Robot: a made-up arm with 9 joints. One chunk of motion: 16 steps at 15 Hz.
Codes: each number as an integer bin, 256 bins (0 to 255) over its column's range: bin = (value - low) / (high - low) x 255, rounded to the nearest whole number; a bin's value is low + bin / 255 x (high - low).
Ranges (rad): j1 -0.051..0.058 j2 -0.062..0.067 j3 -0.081..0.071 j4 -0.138..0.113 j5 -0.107..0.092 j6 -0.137..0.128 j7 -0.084..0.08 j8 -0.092..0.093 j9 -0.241..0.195
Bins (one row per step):
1: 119 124 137 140 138 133 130 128 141
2: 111 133 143 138 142 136 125 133 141
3: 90 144 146 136 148 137 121 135 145
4: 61 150 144 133 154 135 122 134 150
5: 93 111 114 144 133 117 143 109 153
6: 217 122 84 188 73 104 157 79 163
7: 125 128 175 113 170 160 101 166 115
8: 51 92 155 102 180 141 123 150 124
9: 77 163 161 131 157 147 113 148 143
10: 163 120 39 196 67 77 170 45 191
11: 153 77 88 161 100 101 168 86 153
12: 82 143 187 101 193 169 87 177 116
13: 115 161 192 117 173 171 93 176 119
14: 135 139 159 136 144 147 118 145 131
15: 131 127 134 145 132 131 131 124 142
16: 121 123 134 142 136 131 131 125 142
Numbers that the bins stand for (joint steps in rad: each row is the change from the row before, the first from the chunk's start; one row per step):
1: -0.00013 0.00073 0.00066 -0.00020 0.00069 0.00122 -0.00039 0.00086 0.00008
2: -0.00355 0.00528 0.00424 -0.00216 0.00382 0.00433 -0.00361 0.00449 0.00008
3: -0.01253 0.01085 0.00603 -0.00413 0.00850 0.00537 -0.00618 0.00594 0.00692
4: -0.02493 0.01388 0.00484 -0.00709 0.01318 0.00329 -0.00554 0.00522 0.01547
5: -0.01125 -0.00585 -0.01305 0.00374 -0.00321 -0.01541 0.00797 -0.01292 0.02060
6: 0.04176 -0.00028 -0.03093 0.04705 -0.05003 -0.02892 0.01697 -0.03469 0.03770
7: 0.00243 0.00275 0.02331 -0.02677 0.02567 0.02927 -0.01904 0.02843 -0.04437
8: -0.02920 -0.01546 0.01139 -0.03760 0.03347 0.00953 -0.00489 0.01682 -0.02898
9: -0.01809 0.02046 0.01497 -0.00905 0.01552 0.01576 -0.01133 0.01537 0.00350
10: 0.01867 -0.00129 -0.05775 0.05493 -0.05471 -0.05698 0.02533 -0.05935 0.08557
11: 0.01440 -0.02305 -0.02855 0.02047 -0.02896 -0.03204 0.02405 -0.02961 0.02060
12: -0.01595 0.01034 0.03047 -0.03858 0.04362 0.03863 -0.02805 0.03641 -0.04266
13: -0.00184 0.01945 0.03345 -0.02284 0.02801 0.04071 -0.02419 0.03569 -0.03753
14: 0.00671 0.00832 0.01378 -0.00413 0.00538 0.01576 -0.00811 0.01320 -0.01702
15: 0.00500 0.00225 -0.00113 0.00473 -0.00399 -0.00086 0.00025 -0.00204 0.00179
16: 0.00072 0.00022 -0.00113 0.00177 -0.00087 -0.00086 0.00025 -0.00131 0.00179

